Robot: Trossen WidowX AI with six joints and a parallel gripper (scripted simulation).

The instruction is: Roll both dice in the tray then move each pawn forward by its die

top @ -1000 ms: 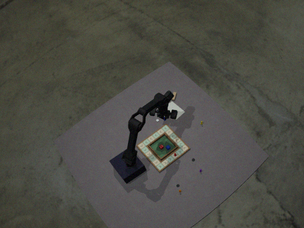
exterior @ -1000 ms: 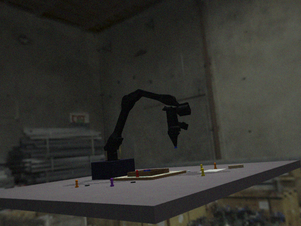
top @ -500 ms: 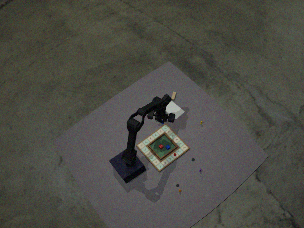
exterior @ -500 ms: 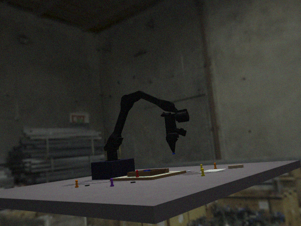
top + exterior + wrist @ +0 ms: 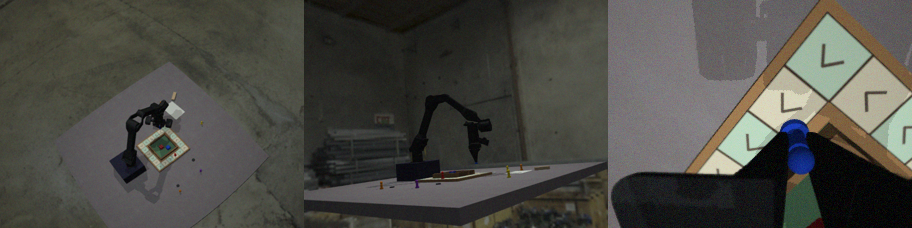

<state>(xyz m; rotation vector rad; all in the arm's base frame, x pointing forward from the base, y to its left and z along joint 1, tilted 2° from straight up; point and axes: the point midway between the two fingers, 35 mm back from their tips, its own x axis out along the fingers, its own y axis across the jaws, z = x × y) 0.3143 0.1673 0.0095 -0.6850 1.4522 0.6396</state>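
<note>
Now: gripper tip 10 mm below the blue pawn. From my gripper tip the other things lie so: white disc: 30 mm ahead, 110 mm to the left, 70 mm below; then red pawn: 230 mm to the right, 40 mm below; then white card: 180 mm ahead, 120 mm to the left, 70 mm below.
</note>
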